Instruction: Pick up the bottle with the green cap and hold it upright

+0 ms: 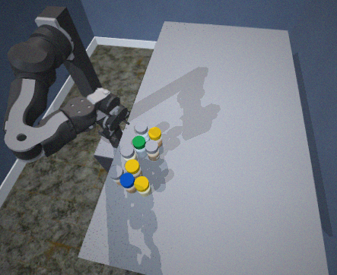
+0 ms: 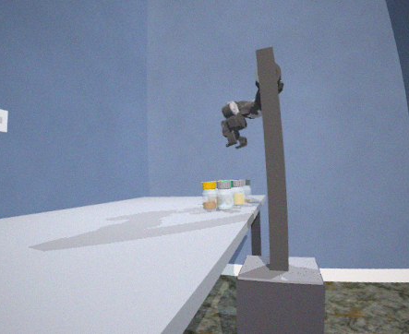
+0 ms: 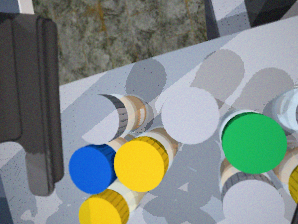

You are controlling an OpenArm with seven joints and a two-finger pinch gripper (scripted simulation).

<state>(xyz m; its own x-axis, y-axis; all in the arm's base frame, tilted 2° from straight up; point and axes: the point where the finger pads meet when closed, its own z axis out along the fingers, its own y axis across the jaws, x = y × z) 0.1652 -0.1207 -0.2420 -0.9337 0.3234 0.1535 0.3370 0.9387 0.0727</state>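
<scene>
Right now the yellow-capped bottle is 200 mm below my hand, 100 mm to the left of it and 100 mm ahead of it.
</scene>
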